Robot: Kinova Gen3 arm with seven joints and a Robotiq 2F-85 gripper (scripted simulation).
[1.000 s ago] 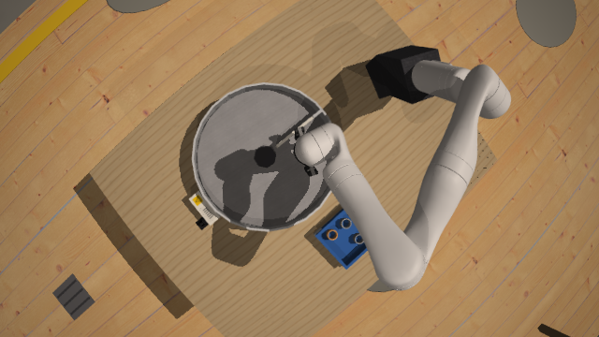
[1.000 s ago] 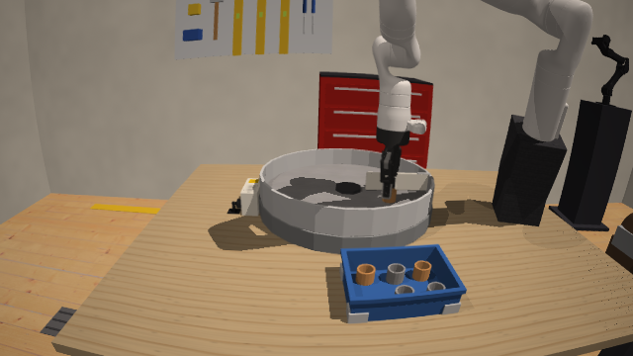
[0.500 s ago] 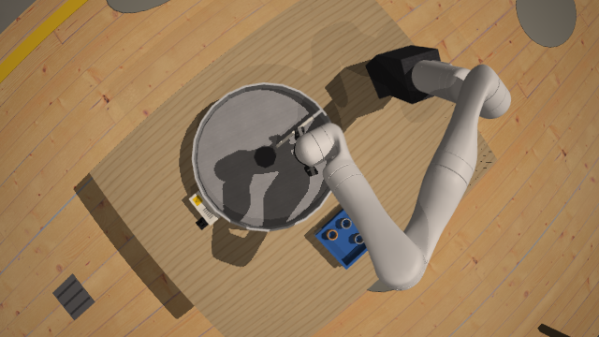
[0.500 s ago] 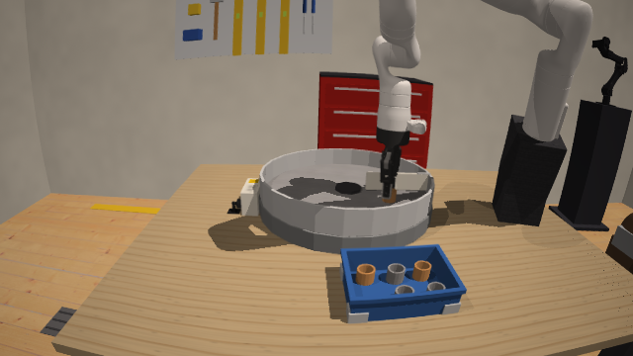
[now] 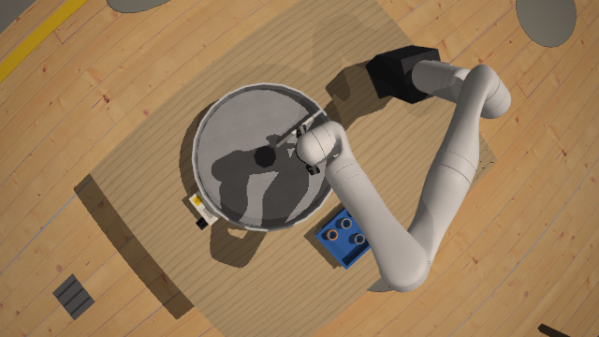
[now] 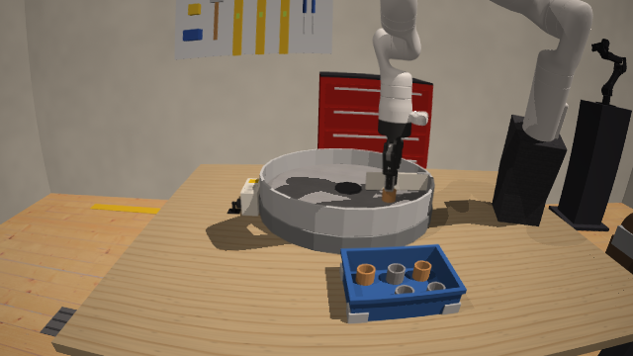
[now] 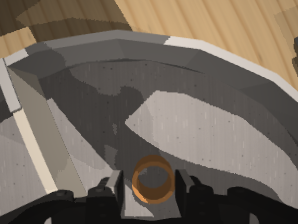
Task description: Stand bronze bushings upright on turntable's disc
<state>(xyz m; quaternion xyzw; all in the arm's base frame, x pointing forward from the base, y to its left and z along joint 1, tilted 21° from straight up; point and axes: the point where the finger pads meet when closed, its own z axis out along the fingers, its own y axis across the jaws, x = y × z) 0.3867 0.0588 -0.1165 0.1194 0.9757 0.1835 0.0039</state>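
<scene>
Now: hand 28 cm to the right of the blue crate, 8 cm above it and 1 cm past it. From my hand the other things lie so: grey turntable disc 10 cm ahead, 5 cm below, 4 cm to the right.
</scene>
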